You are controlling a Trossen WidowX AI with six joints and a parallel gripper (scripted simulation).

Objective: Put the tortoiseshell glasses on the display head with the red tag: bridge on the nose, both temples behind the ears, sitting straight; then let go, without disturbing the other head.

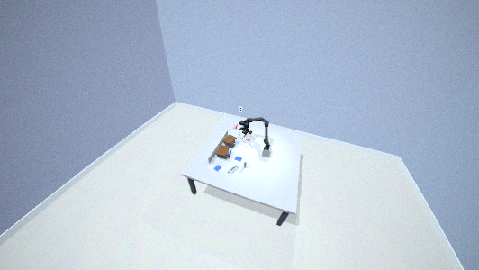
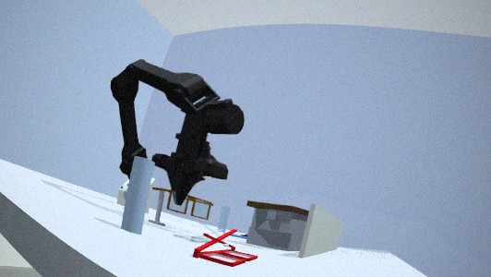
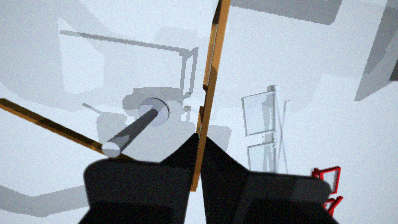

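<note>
Now: gripper tip 60 mm past the thin grey post, 30 mm above it and 10 mm to the right of it. From my gripper tip the other things lie so: grey head: 220 mm to the left, 140 mm ahead; then slanted panel: 320 mm to the left, 280 mm ahead.
</note>
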